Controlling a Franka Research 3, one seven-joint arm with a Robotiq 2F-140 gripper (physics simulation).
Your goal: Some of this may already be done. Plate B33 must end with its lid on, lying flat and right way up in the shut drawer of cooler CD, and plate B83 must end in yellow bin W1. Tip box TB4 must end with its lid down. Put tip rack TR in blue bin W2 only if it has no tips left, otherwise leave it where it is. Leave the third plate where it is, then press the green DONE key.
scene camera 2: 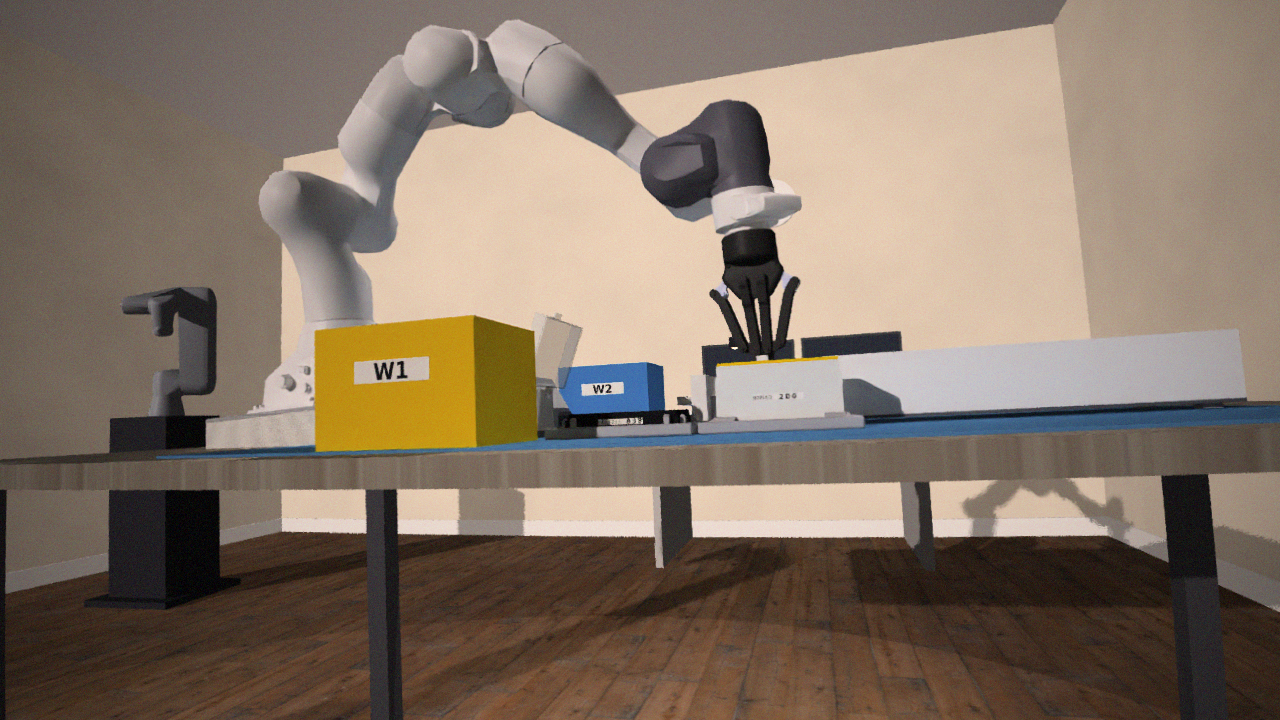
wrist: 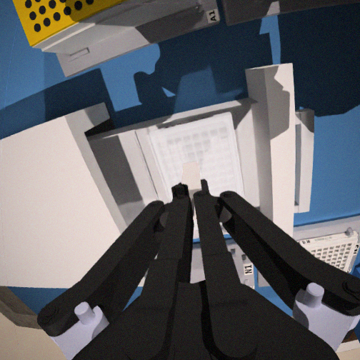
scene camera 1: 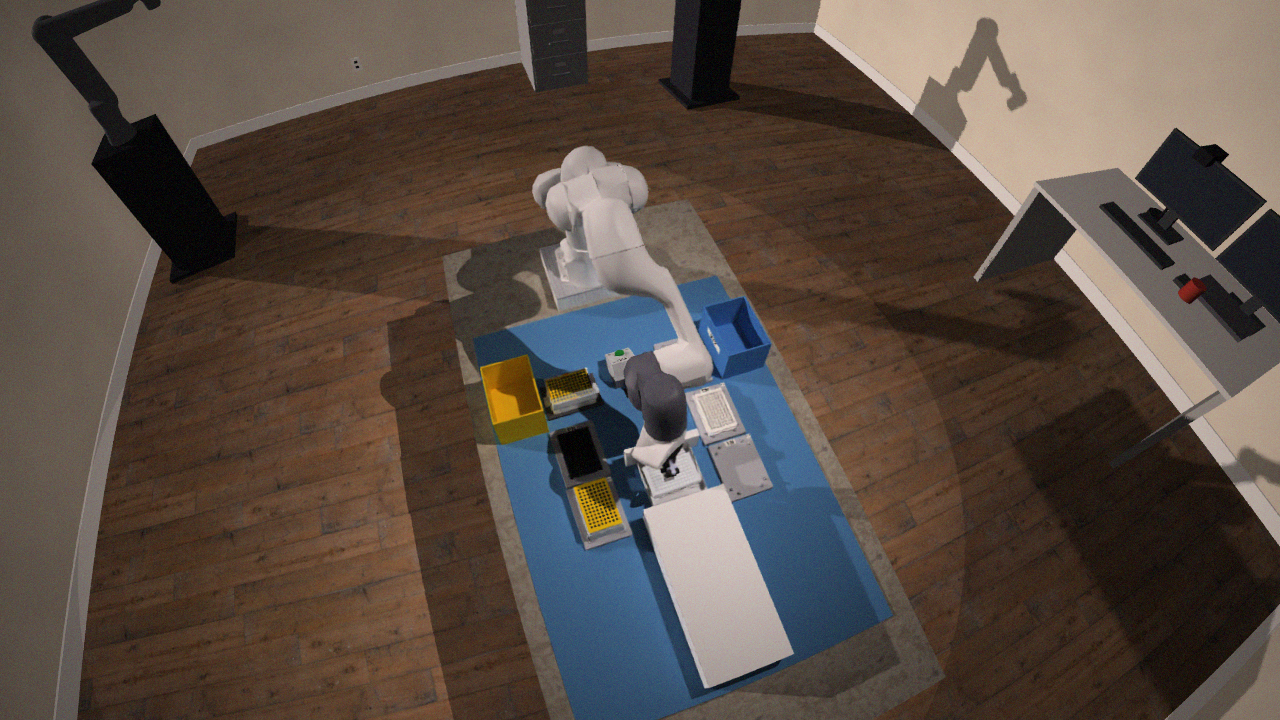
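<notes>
My gripper (scene camera 1: 669,471) (scene camera 2: 762,354) (wrist: 192,173) is shut and empty, its fingertips low over the open drawer (wrist: 250,175) of the white cooler (scene camera 1: 716,582) (scene camera 2: 1047,371) (wrist: 40,200). A white plate under a clear lid (wrist: 220,135) lies in the drawer; its label, the lid's exact seating and contact with the fingertips cannot be told. Another white plate (scene camera 1: 716,411) (wrist: 330,254) sits on a nest. A tip box (scene camera 1: 571,391) has its clear lid (scene camera 2: 556,347) raised. A yellow-topped rack (scene camera 1: 597,507) (scene camera 2: 778,390) (wrist: 55,15) shows dark holes. The green key (scene camera 1: 619,353) is behind the wrist.
Yellow bin W1 (scene camera 1: 512,394) (scene camera 2: 393,389) stands beside the tip box. Blue bin W2 (scene camera 1: 735,335) (scene camera 2: 611,386) stands near the arm's forearm. A black rectangular item (scene camera 1: 581,452) sits beside the yellow-topped rack. A grey nest (scene camera 1: 741,465) lies on the drawer's other side.
</notes>
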